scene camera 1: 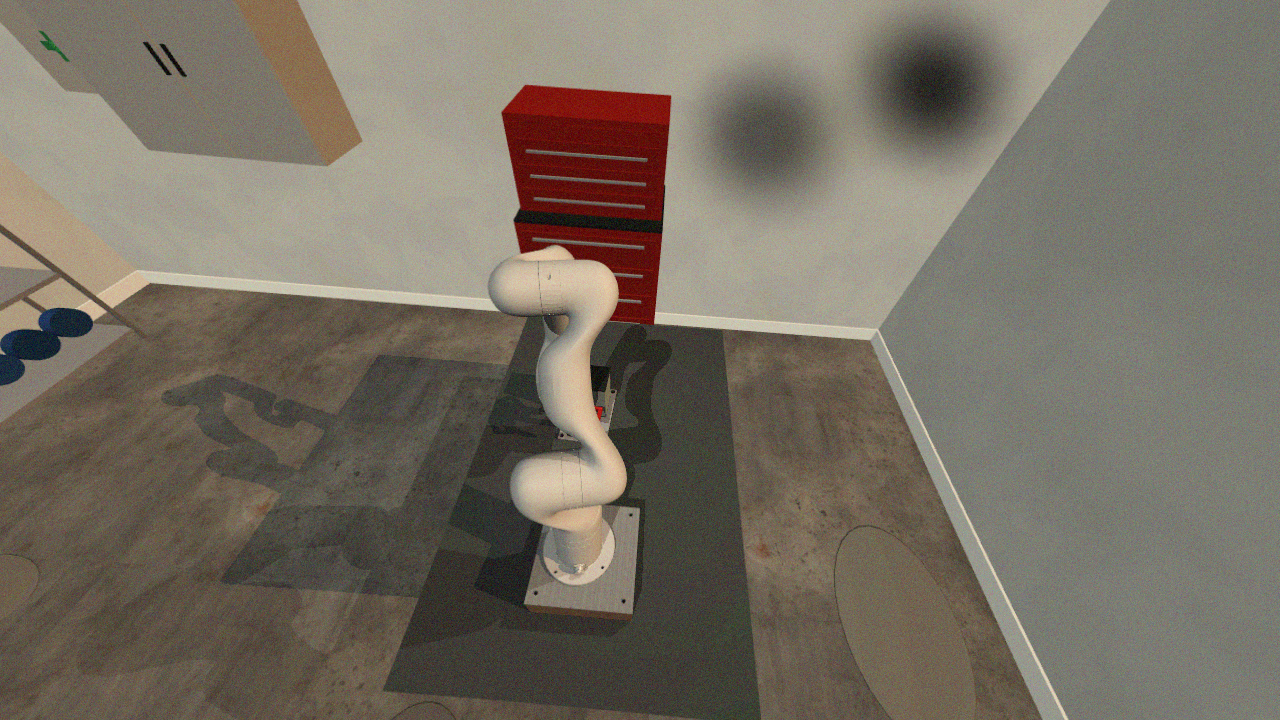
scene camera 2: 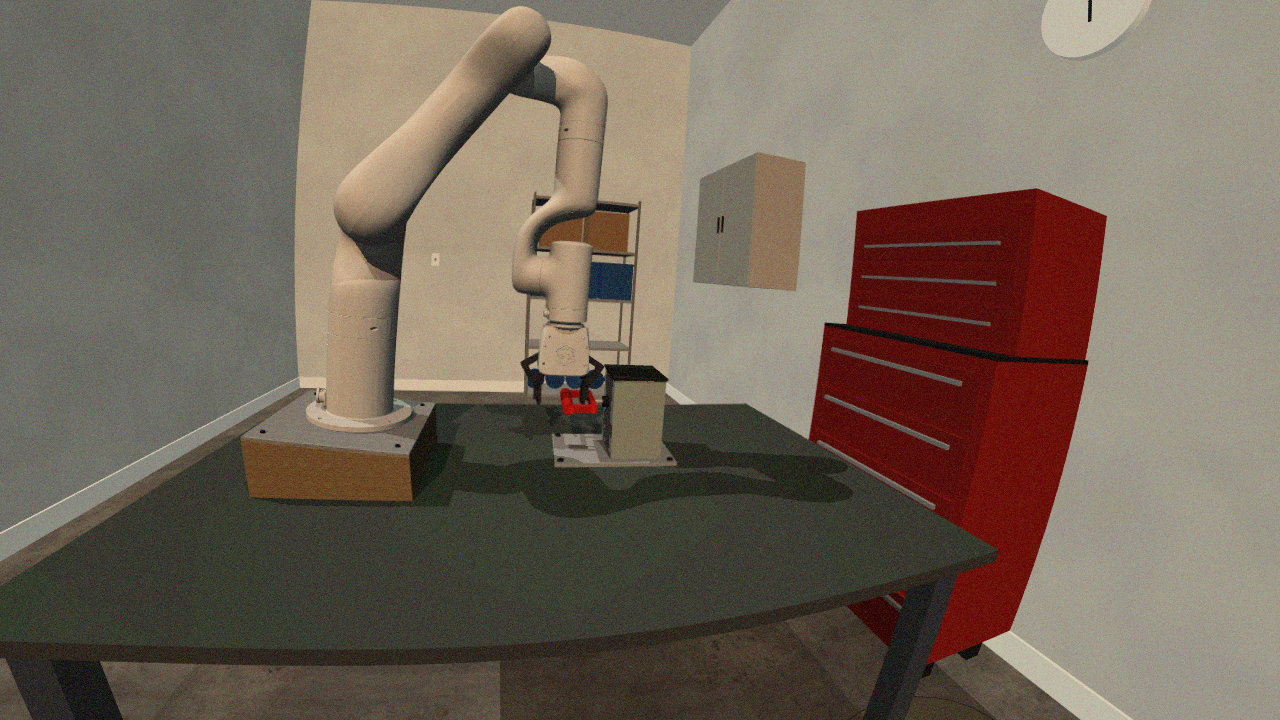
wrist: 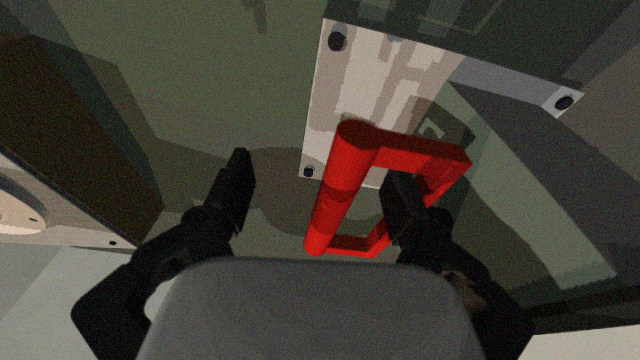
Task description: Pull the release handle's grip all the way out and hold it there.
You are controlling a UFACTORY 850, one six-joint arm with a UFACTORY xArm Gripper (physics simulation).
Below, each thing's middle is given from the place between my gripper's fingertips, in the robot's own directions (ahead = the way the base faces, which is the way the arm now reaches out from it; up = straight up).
Labels:
My gripper is now 10 cm short of the pale base plate (scene camera 2: 569, 450), 5 cm to the left of it and 9 cm above it.

